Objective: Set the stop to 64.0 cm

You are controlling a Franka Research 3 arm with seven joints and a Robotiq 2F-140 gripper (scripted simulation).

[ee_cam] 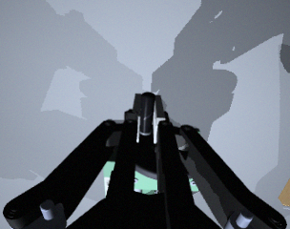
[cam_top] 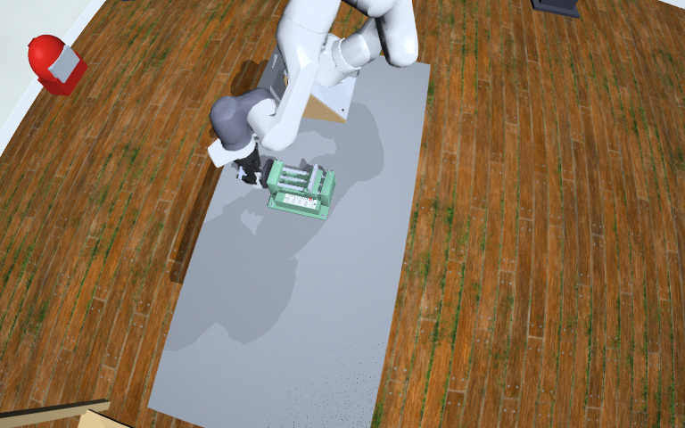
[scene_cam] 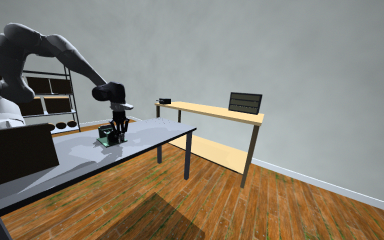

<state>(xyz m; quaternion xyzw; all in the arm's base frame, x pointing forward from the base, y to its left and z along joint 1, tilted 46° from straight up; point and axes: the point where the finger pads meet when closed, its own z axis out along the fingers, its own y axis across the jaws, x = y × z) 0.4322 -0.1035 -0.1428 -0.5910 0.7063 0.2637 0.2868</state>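
Right now the dark handwheel is 20 mm to the left of my hand and 10 mm below it. From my hand the other things lie so: stop carriage 190 mm to the left, 30 mm above, 10 mm ahead.
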